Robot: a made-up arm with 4 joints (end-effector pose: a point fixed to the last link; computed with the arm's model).
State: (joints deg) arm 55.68 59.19 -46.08 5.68
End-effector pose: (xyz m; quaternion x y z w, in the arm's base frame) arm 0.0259 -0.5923 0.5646 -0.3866 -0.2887 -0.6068 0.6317
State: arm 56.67 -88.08 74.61 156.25
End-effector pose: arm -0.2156 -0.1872 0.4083 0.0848 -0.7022 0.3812 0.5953
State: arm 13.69 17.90 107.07 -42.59
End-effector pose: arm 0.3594 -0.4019 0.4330 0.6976 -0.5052 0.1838 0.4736
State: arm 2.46 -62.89 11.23 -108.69
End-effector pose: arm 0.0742 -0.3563 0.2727 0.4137 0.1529 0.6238 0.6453
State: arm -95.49 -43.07 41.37 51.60
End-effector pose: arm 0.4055 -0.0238 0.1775 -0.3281 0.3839 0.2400 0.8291
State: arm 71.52 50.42 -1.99 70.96
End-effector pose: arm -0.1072 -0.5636 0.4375 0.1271 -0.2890 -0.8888 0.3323
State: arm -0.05 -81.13 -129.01 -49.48
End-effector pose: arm 0.0791 -0.4948 0.2712 0.5192 -0.5391 -0.6629 0.0217
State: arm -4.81 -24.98 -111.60 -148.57
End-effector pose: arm 0.2090 -0.4195 0.2831 -0.0776 0.7064 0.7032 0.0232
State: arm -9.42 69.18 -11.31 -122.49
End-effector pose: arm 0.4243 -0.2374 0.5363 -0.3588 -0.5205 0.7216 0.2822
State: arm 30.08 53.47 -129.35 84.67
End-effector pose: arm 0.1419 -0.4382 0.5605 0.5283 0.4093 0.7367 0.1037
